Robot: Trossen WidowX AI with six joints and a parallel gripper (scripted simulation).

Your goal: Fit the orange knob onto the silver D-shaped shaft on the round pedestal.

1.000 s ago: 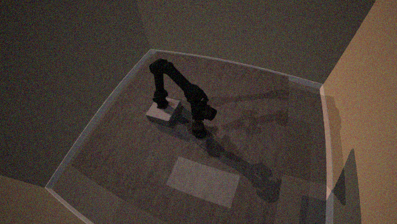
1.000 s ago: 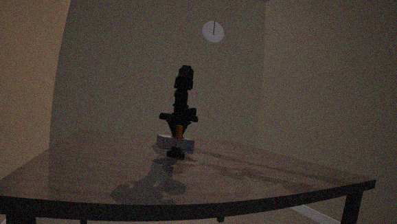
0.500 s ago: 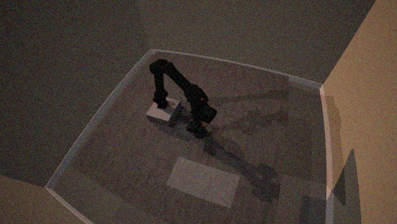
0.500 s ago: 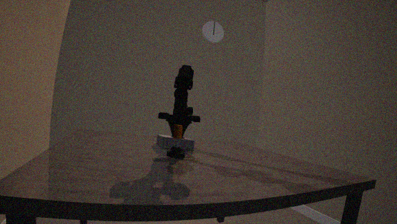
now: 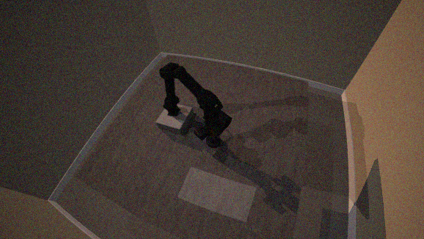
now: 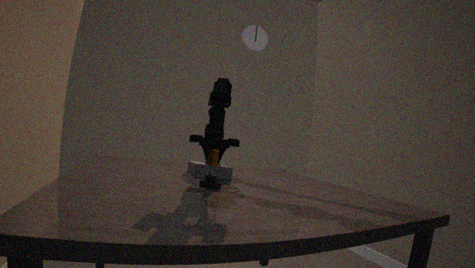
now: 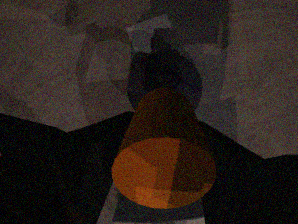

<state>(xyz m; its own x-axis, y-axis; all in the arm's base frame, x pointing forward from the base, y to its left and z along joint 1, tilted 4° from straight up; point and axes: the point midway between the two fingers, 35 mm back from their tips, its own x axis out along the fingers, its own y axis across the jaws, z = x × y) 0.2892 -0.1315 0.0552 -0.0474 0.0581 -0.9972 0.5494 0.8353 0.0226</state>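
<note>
Right now my gripper tip is 3 cm below the orange knob. Also, from my gripper tip: dark round pedestal (6 cm below).
</note>
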